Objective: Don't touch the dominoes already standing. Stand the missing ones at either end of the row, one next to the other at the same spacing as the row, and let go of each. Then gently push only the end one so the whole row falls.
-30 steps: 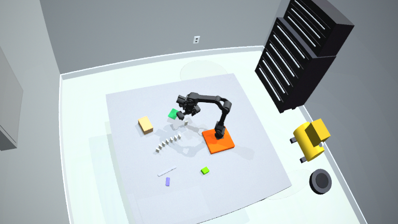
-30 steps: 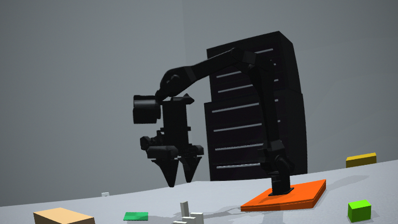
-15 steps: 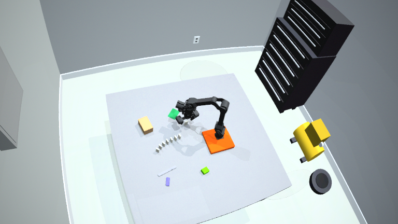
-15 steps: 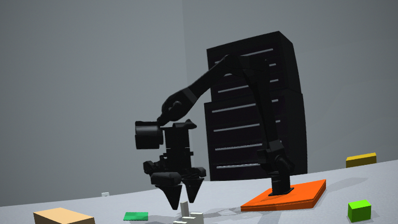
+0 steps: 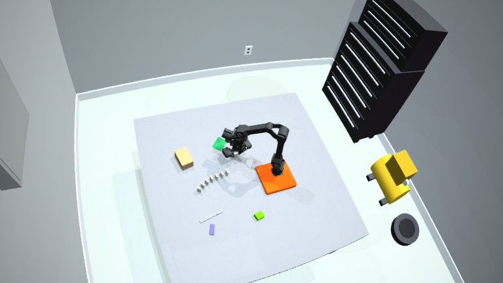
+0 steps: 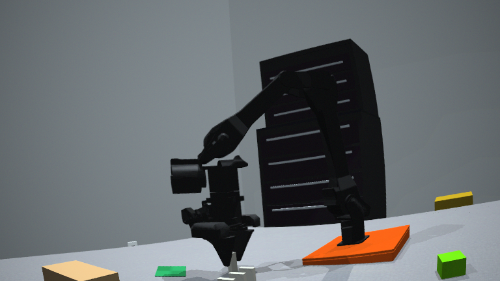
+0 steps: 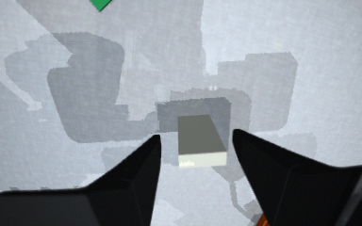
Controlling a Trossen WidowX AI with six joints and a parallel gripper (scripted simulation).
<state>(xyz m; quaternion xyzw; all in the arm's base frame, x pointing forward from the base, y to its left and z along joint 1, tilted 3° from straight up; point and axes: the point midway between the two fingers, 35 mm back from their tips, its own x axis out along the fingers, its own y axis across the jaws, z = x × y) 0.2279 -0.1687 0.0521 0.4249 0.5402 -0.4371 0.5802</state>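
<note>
My gripper tip is now 7 cm short of the green tile, 12 cm to the left of it and 2 cm above it. Round my gripper tip: tan block: 33 cm ahead, 4 cm to the right; then green cube: 2 cm behind, 44 cm to the left, 1 cm below; then thin strip: 26 cm ahead, 37 cm to the left, 2 cm below.
</note>
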